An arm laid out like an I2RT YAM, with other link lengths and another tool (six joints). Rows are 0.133 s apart.
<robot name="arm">
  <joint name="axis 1" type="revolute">
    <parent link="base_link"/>
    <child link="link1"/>
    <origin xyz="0 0 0.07"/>
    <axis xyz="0 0 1"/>
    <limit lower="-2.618" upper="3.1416"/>
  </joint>
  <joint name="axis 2" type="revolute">
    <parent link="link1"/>
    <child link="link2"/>
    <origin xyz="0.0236 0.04 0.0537"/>
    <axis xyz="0 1 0"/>
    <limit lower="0" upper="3.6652"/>
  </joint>
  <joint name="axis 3" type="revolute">
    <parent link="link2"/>
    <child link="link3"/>
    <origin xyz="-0.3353 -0.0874 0"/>
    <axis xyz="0 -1 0"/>
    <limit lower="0" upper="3.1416"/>
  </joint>
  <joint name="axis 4" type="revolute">
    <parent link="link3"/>
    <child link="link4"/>
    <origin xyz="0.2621 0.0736 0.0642"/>
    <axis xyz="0 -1 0"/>
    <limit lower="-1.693" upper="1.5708"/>
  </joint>
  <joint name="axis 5" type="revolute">
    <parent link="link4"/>
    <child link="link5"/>
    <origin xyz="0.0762 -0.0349 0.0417"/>
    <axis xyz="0 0 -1"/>
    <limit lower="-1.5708" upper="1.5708"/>
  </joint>
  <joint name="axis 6" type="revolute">
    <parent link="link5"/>
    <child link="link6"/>
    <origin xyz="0.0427 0 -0.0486"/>
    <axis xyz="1 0 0"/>
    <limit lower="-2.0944" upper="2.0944"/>
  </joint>
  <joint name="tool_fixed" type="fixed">
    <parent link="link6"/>
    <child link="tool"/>
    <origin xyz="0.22 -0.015 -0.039" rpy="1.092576 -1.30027 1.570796"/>
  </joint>
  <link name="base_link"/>
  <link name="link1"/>
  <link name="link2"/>
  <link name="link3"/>
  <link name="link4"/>
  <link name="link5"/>
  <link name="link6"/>
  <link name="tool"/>
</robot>
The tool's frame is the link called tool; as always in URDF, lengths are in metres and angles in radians.
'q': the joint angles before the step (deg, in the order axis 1, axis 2, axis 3, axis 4, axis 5, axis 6). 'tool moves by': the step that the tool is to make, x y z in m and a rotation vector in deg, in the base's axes. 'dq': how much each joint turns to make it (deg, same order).
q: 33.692, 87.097, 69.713, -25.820, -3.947, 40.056
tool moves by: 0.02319, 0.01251, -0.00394, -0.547, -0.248, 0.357
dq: -0.214, 4.651, 3.910, 0.588, -0.009, -0.825
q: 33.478, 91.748, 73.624, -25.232, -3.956, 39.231
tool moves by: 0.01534, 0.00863, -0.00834, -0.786, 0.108, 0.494
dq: -0.074, 3.550, 2.536, 0.433, 0.001, -0.825
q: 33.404, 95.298, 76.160, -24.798, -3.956, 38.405
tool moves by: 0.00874, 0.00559, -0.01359, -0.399, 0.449, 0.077
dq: -0.006, 2.461, 0.382, 1.476, 0.000, -0.120
